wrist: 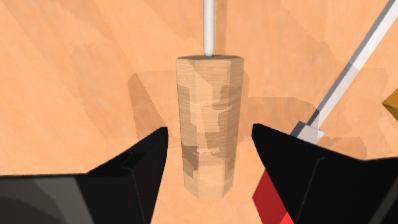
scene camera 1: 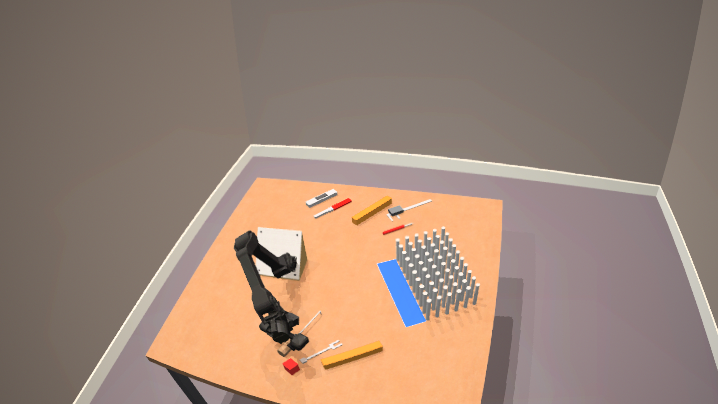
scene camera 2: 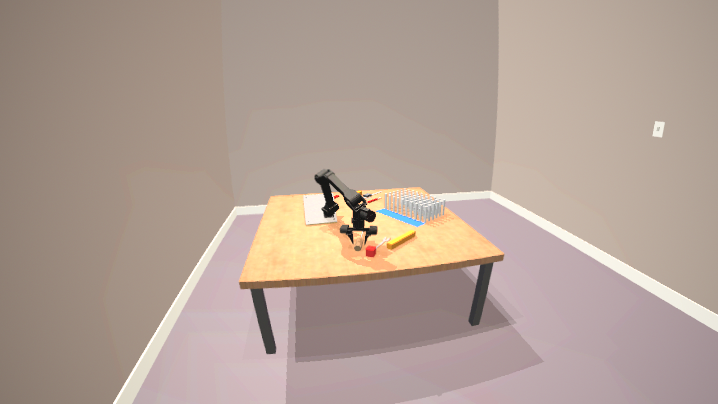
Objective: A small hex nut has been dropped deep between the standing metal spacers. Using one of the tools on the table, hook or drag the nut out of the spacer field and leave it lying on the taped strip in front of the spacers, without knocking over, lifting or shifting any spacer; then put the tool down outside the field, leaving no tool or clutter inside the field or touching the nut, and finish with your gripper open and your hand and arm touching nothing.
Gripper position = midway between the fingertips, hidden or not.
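The gripper (wrist: pixel 210 131) is open and holds nothing. There's also a blue taped strip (scene camera 1: pixel 411 314) in the scene.
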